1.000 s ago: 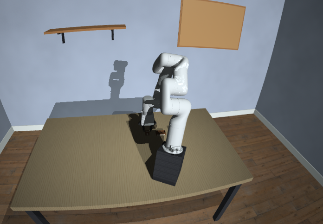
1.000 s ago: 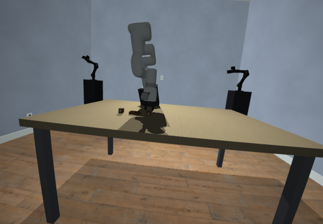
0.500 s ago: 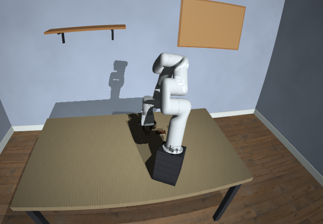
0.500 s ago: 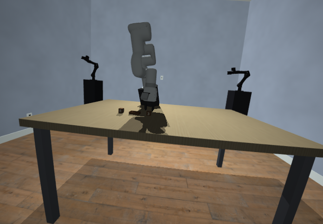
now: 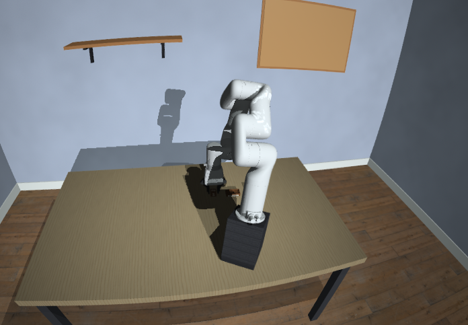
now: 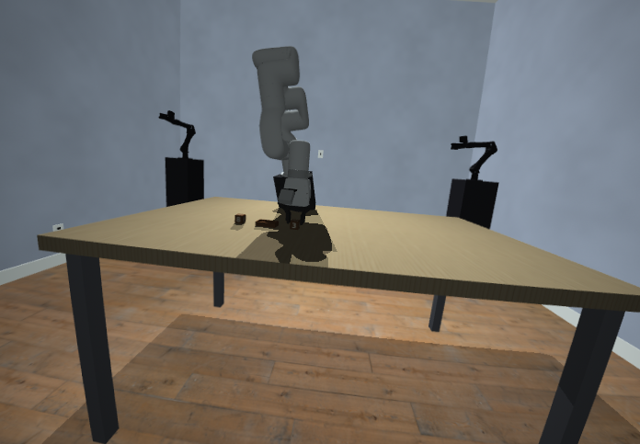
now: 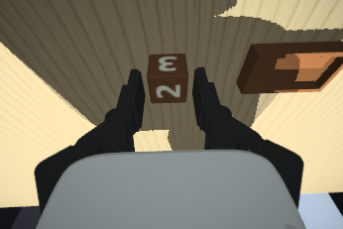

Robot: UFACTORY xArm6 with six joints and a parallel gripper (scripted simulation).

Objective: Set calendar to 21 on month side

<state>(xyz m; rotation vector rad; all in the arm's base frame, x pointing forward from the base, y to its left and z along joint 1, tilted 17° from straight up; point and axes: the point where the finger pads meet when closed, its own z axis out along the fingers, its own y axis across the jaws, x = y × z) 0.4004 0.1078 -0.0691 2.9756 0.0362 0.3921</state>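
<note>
The brown wooden tray lies 11 cm to the right of my hand and 3 cm below it.
</note>
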